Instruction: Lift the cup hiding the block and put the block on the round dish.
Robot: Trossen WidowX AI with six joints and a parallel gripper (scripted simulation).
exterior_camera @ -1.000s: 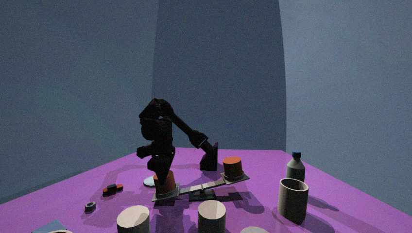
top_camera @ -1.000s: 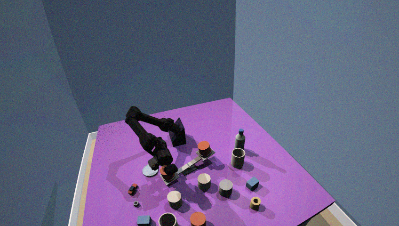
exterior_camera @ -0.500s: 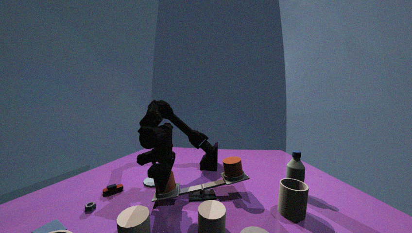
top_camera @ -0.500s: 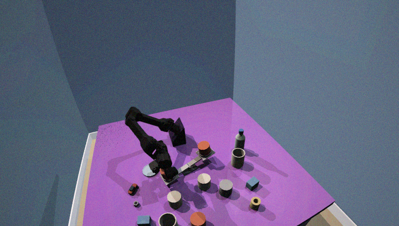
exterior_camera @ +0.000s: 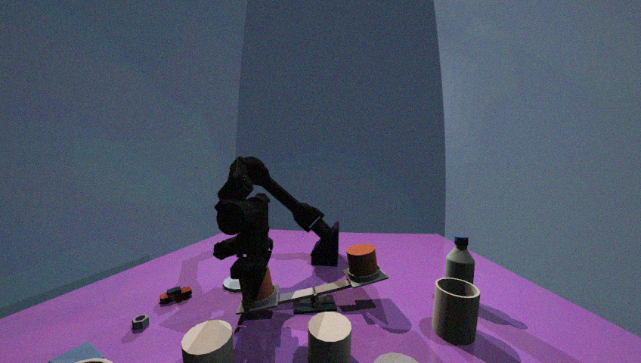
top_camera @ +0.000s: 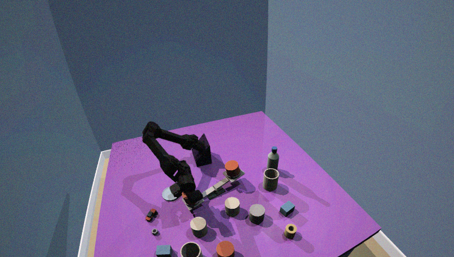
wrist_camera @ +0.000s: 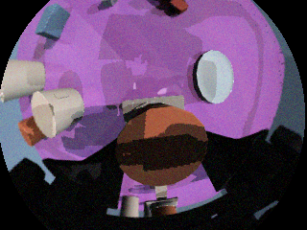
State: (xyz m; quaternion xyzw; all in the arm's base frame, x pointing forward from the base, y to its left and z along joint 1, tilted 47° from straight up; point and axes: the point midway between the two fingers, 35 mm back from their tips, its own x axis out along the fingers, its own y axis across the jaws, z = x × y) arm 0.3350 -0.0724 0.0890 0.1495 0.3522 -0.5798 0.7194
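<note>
My gripper tip is 10 cm past the pale round dish, 11 cm to the left of it and 4 cm above it. Also, from my gripper tip: nut (13 cm ahead, 20 cm to the right, 4 cm below); teal block (1 cm below); toy car (3 cm ahead, 22 cm to the right, 3 cm below).
</note>
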